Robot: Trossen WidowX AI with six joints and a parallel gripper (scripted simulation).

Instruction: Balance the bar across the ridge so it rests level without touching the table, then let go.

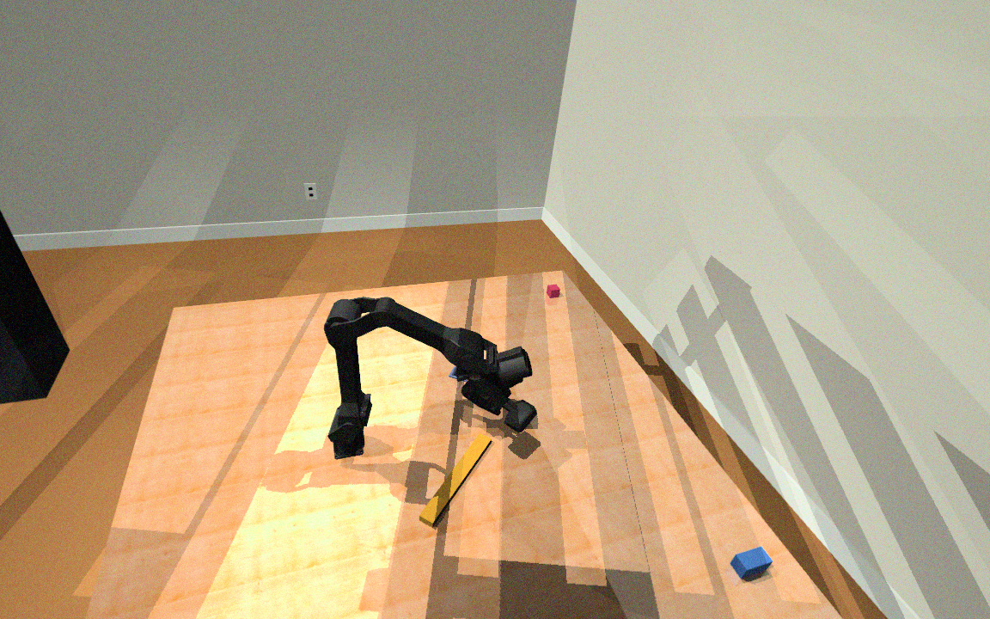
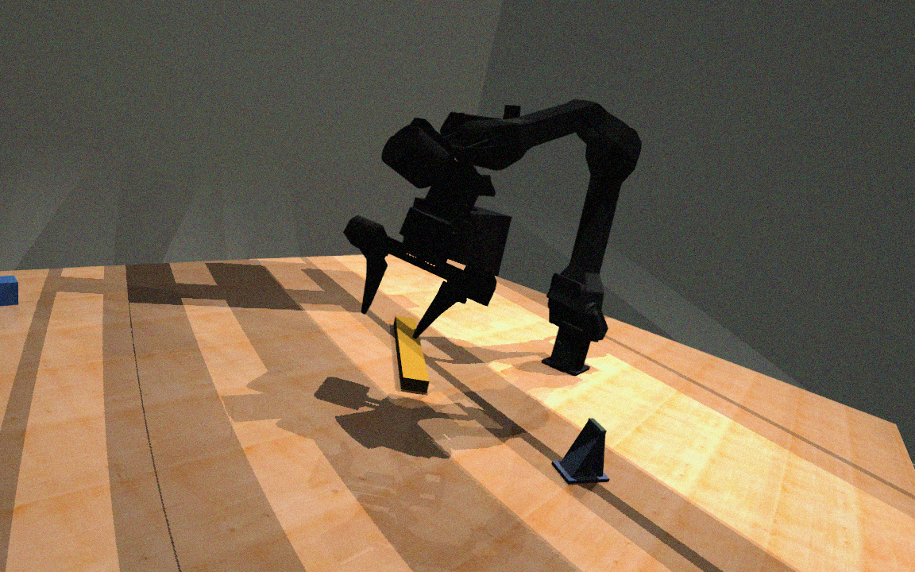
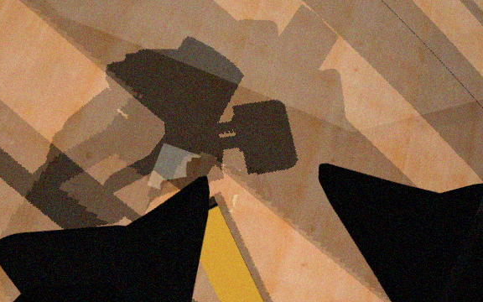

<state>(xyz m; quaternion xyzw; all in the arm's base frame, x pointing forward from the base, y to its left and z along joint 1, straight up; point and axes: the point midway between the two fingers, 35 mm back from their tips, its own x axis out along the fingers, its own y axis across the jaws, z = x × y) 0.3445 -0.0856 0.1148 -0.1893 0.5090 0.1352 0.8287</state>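
Right now my gripper tip is 14 cm past the yellow bar, 8 cm above it and 7 cm to the left of it. From my gripper tip the other things lie so: small magenta cube 58 cm to the left, 38 cm ahead, 7 cm below; blue block 42 cm to the right, 38 cm ahead, 7 cm below.
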